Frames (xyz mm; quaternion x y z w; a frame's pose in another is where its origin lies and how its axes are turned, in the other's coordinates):
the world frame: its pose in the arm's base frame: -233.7 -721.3 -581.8 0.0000 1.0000 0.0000 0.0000
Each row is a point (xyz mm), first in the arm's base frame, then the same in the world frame.
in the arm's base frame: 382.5 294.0 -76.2
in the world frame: -616.2 1015.3 -505.6
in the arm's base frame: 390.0 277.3 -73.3
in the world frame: -623.7 998.6 -508.5
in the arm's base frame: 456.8 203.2 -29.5
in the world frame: -690.5 924.5 -552.3
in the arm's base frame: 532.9 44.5 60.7
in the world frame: -766.6 765.8 -642.5
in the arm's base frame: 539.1 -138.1 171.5
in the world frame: -772.8 583.2 -753.3
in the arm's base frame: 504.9 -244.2 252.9
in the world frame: -738.6 477.1 -834.7
